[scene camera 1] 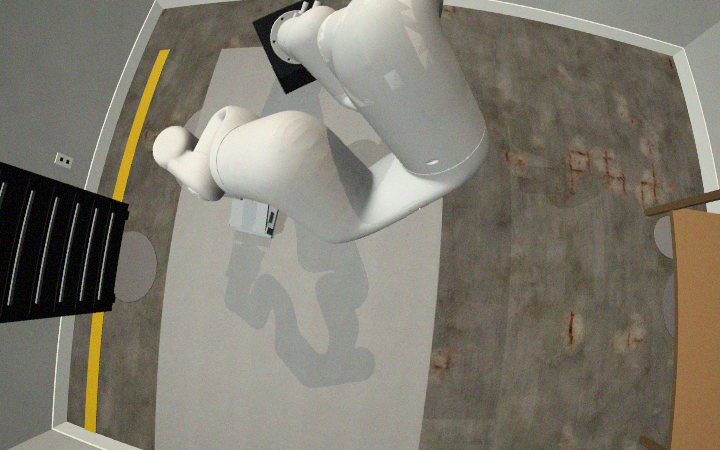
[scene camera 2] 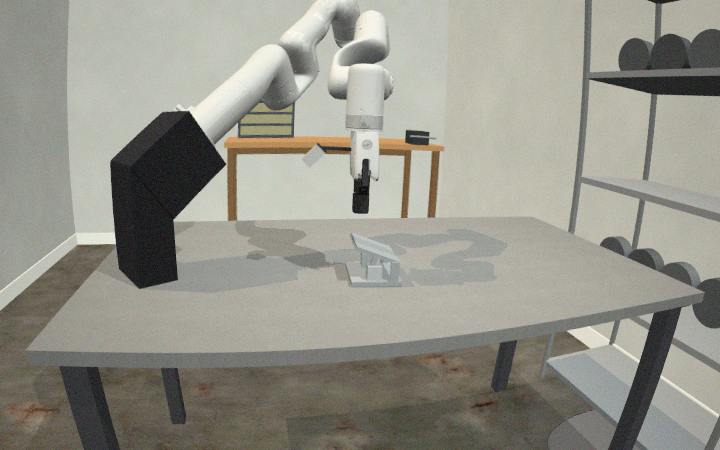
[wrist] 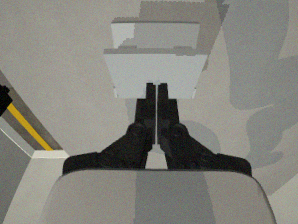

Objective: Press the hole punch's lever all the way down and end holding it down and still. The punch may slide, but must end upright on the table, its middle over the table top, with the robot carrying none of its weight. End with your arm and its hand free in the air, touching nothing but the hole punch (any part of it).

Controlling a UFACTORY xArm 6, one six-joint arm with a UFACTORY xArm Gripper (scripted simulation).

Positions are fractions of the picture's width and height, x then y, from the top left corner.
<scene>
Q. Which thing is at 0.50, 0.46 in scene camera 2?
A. My gripper.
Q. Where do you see a hole punch lever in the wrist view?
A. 0.44, 0.31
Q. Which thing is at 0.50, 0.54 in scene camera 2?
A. A hole punch lever.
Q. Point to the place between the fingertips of my gripper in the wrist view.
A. At 0.53, 0.43
</scene>
